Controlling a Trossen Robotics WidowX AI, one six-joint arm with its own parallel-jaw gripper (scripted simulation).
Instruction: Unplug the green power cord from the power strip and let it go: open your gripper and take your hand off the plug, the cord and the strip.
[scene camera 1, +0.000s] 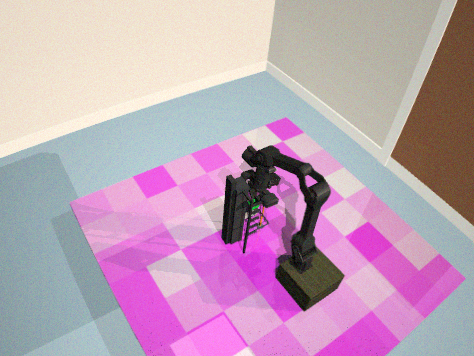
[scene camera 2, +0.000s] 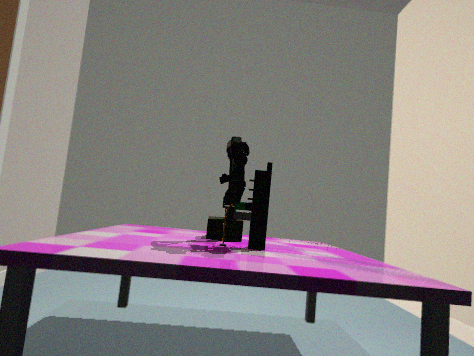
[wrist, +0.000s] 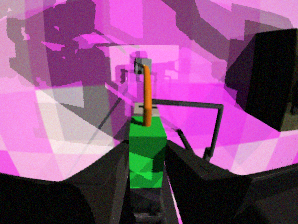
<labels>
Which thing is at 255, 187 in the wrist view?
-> My gripper.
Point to a green plug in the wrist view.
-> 147, 145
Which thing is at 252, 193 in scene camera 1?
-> My gripper.
</labels>
